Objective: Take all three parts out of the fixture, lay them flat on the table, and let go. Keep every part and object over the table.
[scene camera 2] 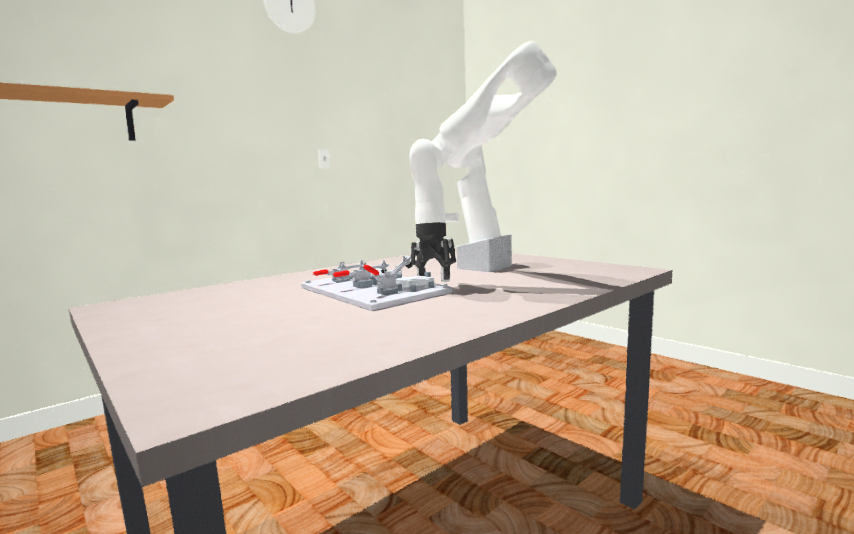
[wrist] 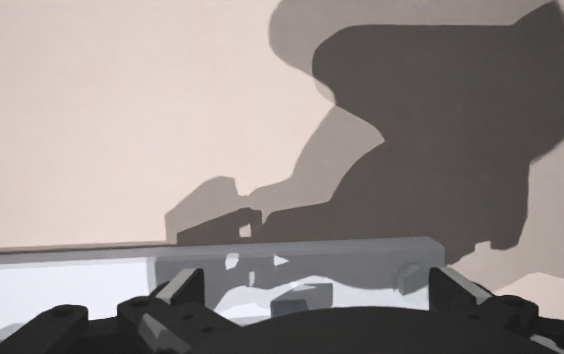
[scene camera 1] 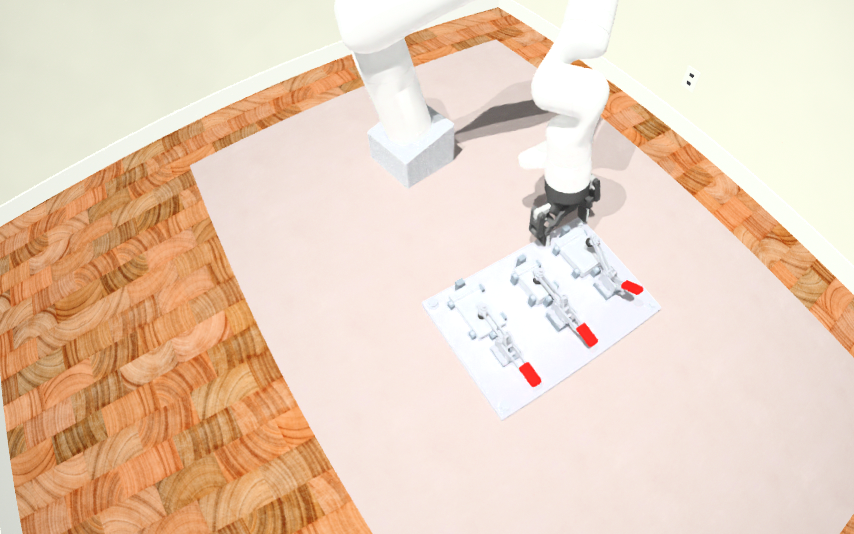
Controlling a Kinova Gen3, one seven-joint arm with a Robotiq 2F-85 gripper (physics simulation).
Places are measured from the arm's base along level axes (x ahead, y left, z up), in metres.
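Pixels of known places: gripper, fingertip midpoint: [wrist: 315, 293]; arm's base at its link origin: [scene camera 2: 484, 240] [scene camera 1: 408, 126].
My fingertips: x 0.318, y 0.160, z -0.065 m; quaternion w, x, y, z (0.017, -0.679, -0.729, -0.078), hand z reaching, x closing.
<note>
For each thing: its top centre in the pictures, then the offset to it from my fingertips. "spot": a spot on its surface instead. Level surfaces: height alone.
- left part at its top centre: [scene camera 1: 477, 308] dy -0.226, dx +0.067, dz +0.010 m
- middle part at its top centre: [scene camera 1: 535, 278] dy -0.115, dx +0.069, dz +0.020 m
- right part at its top centre: [scene camera 1: 582, 247] [scene camera 2: 413, 276] dy -0.006, dx +0.056, dz +0.020 m
- grey block at a spot on its surface: [wrist: 290, 306] spot: dy -0.009, dx +0.006, dz +0.000 m
- bolt head at a spot on its surface: [wrist: 410, 279] spot: dy +0.037, dx -0.006, dz +0.000 m
- table at its surface level: dz -0.022 m
The white fixture plate [scene camera 1: 494, 393] [scene camera 2: 340, 294] [wrist: 65, 285] lies on the table. It bears three pale flat parts: the left part [scene camera 1: 473, 316], the middle part [scene camera 1: 532, 283] and the right part [scene camera 1: 577, 253] [scene camera 2: 421, 282]. Each sits among small grey blocks, by a clamp with a red handle. The right clamp's arm slants up over its part in scene camera 2. My gripper [scene camera 1: 562, 230] [scene camera 2: 434, 276] [wrist: 315, 293] is open and empty, pointing down low over the right part's outer end. In the wrist view, a grey block [wrist: 290, 306] shows between the fingers; the gripper body hides most of the part.
The red handles [scene camera 1: 530, 374] [scene camera 1: 586, 334] [scene camera 1: 631, 287] stick out on the side away from my gripper. A bolt head [wrist: 410, 279] sits at the plate's corner by one finger. The arm's grey base block [scene camera 1: 412, 151] [scene camera 2: 484, 253] stands on the table [scene camera 1: 327, 251] [scene camera 2: 251, 346].
</note>
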